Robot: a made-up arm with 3 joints. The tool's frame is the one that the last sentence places. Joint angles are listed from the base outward.
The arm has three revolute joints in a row. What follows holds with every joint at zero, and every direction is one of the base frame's.
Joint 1 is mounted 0.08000 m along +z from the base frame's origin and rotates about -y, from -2.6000 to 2.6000 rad.
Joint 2 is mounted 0.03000 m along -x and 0.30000 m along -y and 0.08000 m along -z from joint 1 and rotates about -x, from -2.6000 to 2.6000 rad.
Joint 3 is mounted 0.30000 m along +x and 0.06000 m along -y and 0.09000 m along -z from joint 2 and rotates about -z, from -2.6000 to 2.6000 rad.
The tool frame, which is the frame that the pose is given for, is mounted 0.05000 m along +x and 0.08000 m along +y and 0.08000 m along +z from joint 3; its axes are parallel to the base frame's.
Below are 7 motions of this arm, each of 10 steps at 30 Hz.
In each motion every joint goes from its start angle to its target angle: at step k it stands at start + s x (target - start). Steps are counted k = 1, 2, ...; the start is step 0. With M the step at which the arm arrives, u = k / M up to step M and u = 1 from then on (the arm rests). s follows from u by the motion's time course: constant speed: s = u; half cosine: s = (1 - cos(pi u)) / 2; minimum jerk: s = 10 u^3 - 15 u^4 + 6 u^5.
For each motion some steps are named. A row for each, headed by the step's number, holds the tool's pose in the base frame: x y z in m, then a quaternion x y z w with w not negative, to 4 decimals.
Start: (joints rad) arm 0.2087 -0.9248 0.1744
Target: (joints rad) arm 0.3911 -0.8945 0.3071
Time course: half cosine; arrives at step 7
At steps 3, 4, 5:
3: 0.3459 -0.2880 0.0953 0.4478 -0.0751 -0.0392 0.8901
4: 0.3473 -0.2892 0.1083 0.4469 -0.0871 -0.0439 0.8892
5: 0.3482 -0.2904 0.1202 0.4464 -0.0980 -0.0482 0.8882

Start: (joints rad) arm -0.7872 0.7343 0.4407
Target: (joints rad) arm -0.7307 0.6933 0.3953
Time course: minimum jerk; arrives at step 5
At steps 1, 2, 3, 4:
1: 0.1897 -0.3132 -0.2243 -0.4003 0.2763 -0.0541 0.8720
2: 0.1932 -0.3125 -0.2216 -0.3940 0.2739 -0.0541 0.8757
3: 0.1980 -0.3115 -0.2178 -0.3850 0.2704 -0.0538 0.8808
4: 0.2014 -0.3107 -0.2149 -0.3786 0.2678 -0.0536 0.8844

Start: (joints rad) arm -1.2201 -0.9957 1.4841
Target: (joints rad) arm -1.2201 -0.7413 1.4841
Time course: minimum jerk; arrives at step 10
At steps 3, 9, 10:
3: -0.0378 -0.3513 -0.3108 -0.0665 0.6295 -0.6860 0.3589
9: -0.0258 -0.3690 -0.3064 -0.1413 0.5946 -0.6695 0.4222
10: -0.0257 -0.3691 -0.3064 -0.1421 0.5942 -0.6692 0.4229

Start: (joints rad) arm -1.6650 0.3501 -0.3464
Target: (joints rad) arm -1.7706 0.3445 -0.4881
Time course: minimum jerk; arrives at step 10
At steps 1, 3, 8, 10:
1: -0.1275 -0.2731 -0.1989 0.0106 0.7379 0.2415 0.6302
3: -0.1319 -0.2727 -0.1948 0.0210 0.7428 0.2479 0.6215
8: -0.1524 -0.2713 -0.1728 0.0749 0.7648 0.2774 0.5766
10: -0.1538 -0.2713 -0.1711 0.0790 0.7663 0.2795 0.5731

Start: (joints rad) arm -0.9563 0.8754 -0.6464
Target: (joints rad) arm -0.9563 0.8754 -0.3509
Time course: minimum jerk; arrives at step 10
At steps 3, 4, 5, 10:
3: 0.0614 -0.2857 -0.2025 -0.2368 0.5091 0.4233 0.7110
4: 0.0639 -0.2857 -0.2061 -0.2484 0.5036 0.4070 0.7204
5: 0.0669 -0.2858 -0.2102 -0.2618 0.4967 0.3874 0.7312
10: 0.0760 -0.2870 -0.2206 -0.2978 0.4760 0.3324 0.7578

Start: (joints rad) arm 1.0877 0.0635 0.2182
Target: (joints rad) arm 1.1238 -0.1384 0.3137
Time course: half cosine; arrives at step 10
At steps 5, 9, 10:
5: 0.2325 -0.2956 0.3429 0.0854 -0.5183 -0.1031 0.8447
9: 0.2291 -0.2978 0.3495 0.1381 -0.5161 -0.0959 0.8399
10: 0.2289 -0.2980 0.3498 0.1408 -0.5159 -0.0955 0.8396

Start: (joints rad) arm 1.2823 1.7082 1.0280
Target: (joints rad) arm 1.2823 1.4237 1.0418
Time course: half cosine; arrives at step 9
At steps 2, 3, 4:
2: 0.1206 -0.3035 0.4242 -0.3211 -0.6416 -0.6509 0.2481
3: 0.1206 -0.3059 0.4242 -0.3075 -0.6441 -0.6500 0.2610
4: 0.1207 -0.3088 0.4242 -0.2906 -0.6468 -0.6486 0.2767

